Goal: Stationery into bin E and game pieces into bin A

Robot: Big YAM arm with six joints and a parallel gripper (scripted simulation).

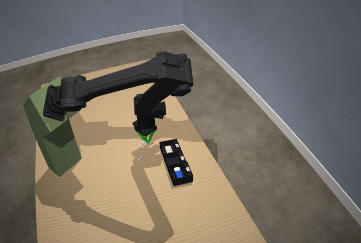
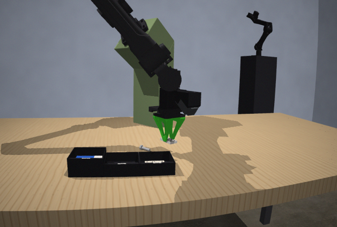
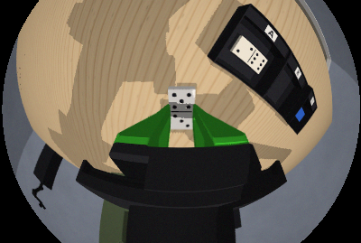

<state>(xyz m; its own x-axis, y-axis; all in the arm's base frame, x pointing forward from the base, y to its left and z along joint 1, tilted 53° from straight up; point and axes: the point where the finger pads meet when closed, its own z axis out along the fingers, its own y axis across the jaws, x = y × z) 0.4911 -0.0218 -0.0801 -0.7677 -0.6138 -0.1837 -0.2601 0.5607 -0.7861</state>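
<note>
Right now the white domino is 8 cm ahead of my hand, 6 cm to the right of it and 4 cm below it. Also, from my hand: grey bolt 6 cm to the right, 6 cm behind, 5 cm below; joined black bins 14 cm to the right, 8 cm ahead, 3 cm below; blue-and-white eraser 22 cm to the right, 6 cm ahead, 3 cm below.
</note>
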